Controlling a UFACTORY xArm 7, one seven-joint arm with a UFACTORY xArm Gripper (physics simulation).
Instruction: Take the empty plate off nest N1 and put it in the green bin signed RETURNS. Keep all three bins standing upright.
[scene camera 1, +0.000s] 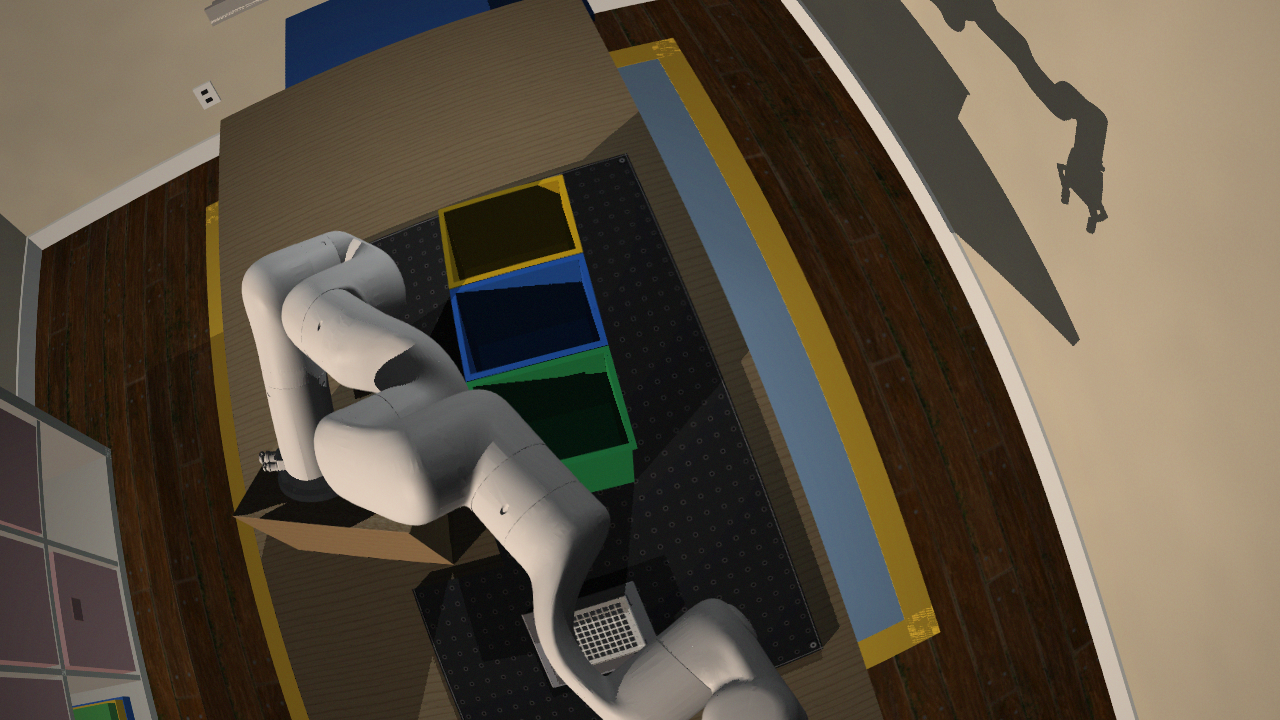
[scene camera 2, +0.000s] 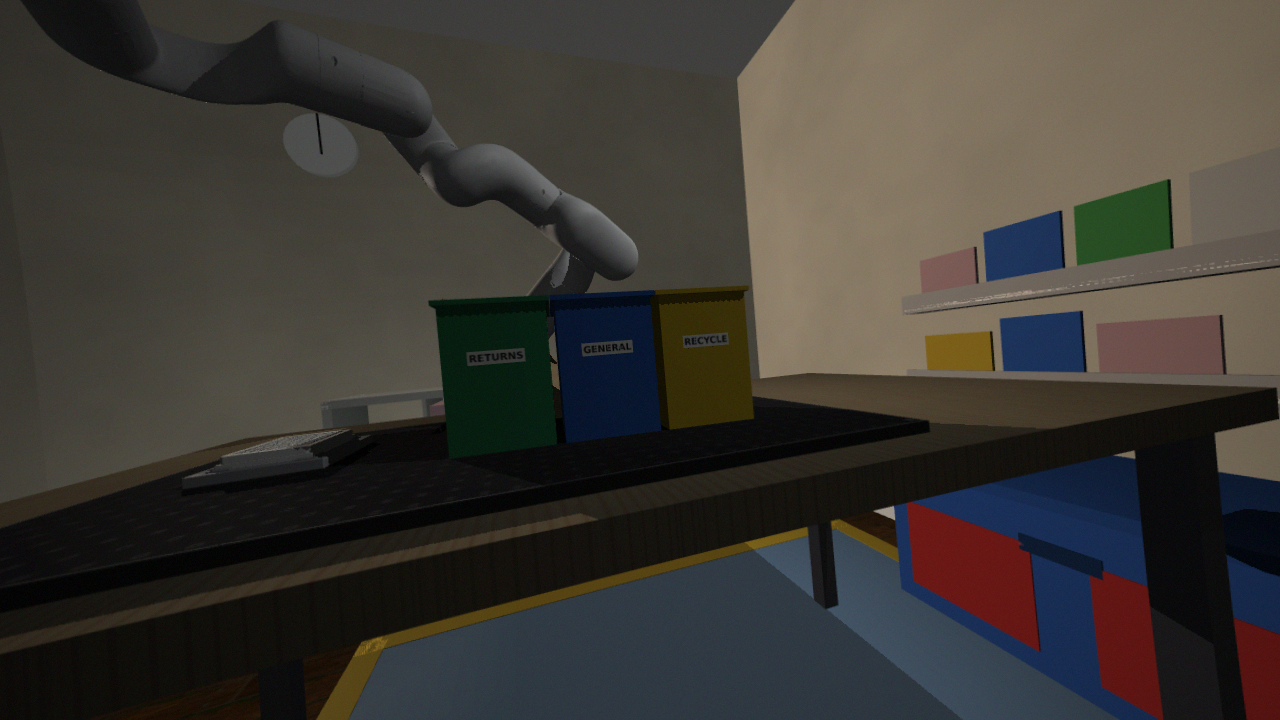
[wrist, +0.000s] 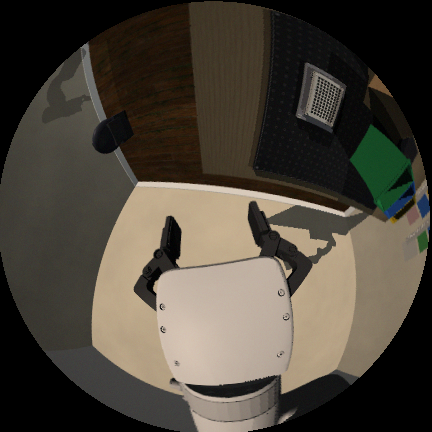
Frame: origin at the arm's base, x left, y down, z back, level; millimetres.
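Where they show: gripper, fingertip midpoint: (wrist: 211, 215); arm's base at its link origin: (scene camera 1: 317, 477).
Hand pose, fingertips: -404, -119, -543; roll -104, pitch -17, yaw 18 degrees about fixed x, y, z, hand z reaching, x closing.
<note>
Each offset is from my fingertips to the top centre of the thing, as dx, dy, dz. "pt": to the spot under its first point. Level surfaces: height alone.
A light plate with a grid of small square holes @[pt +190, +248, +177] (scene camera 1: 610, 629) (scene camera 2: 290, 445) (wrist: 326, 98) lies flat on a grey nest @[+183, +259, +204] (scene camera 1: 539, 646) (scene camera 2: 255, 474) (wrist: 305, 92); the arm covers part of both in scene camera 1. No N1 label is legible. The green bin @[+452, +94, +210] (scene camera 1: 608, 470) (scene camera 2: 496, 402) (wrist: 380, 157) stands upright, signed RETURNS. The blue bin @[+581, +94, +228] (scene camera 1: 528, 326) (scene camera 2: 608, 394) signed GENERAL and the yellow bin @[+711, +94, +246] (scene camera 1: 510, 234) (scene camera 2: 707, 385) signed RECYCLE stand upright beside it. My gripper (wrist: 211, 215) is open and empty, pointing toward a wall, away from the plate. The scene cameras do not show its fingers.
The bins stand in a row on a black perforated board @[dy +273] (scene camera 1: 689, 501) (scene camera 2: 384, 483) (wrist: 290, 150), with the green bin nearest the nest. The arm (scene camera 1: 546, 483) (scene camera 2: 501, 174) passes above the green bin and the nest. Its base stands on a wooden block (scene camera 1: 358, 537).
</note>
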